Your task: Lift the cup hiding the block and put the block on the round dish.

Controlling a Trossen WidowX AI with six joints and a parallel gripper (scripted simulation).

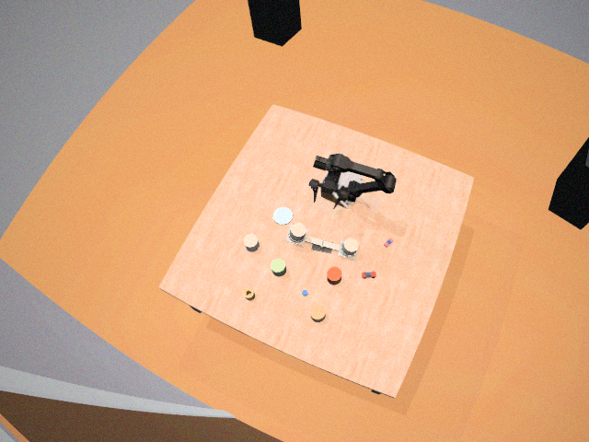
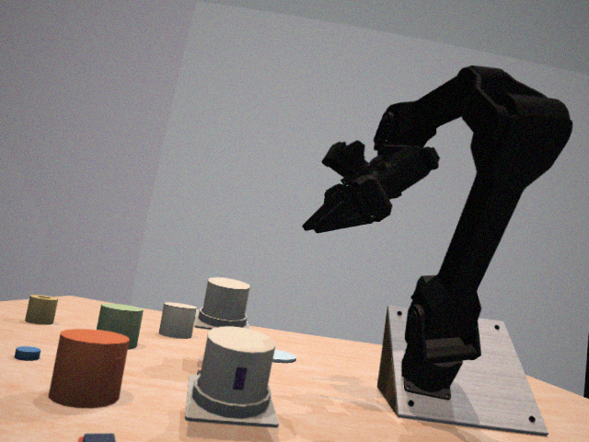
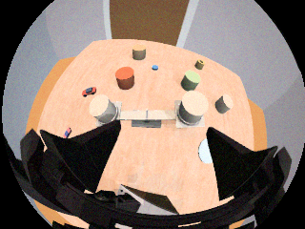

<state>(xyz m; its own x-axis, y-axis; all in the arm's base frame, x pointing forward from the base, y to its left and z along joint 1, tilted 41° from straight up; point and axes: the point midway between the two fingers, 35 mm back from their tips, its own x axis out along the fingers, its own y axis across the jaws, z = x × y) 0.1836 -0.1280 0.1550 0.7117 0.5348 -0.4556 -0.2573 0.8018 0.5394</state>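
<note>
My gripper tip is 190 mm above the pale-green block, 170 mm to the right of it and 40 mm short of it. Round my gripper tip: round pale-blue dish: 230 mm below, 220 mm to the right, 50 mm ahead; small balance: 210 mm below, 90 mm ahead, 50 mm to the left; red-orange cylinder: 200 mm below, 180 mm to the left, 180 mm ahead.
</note>
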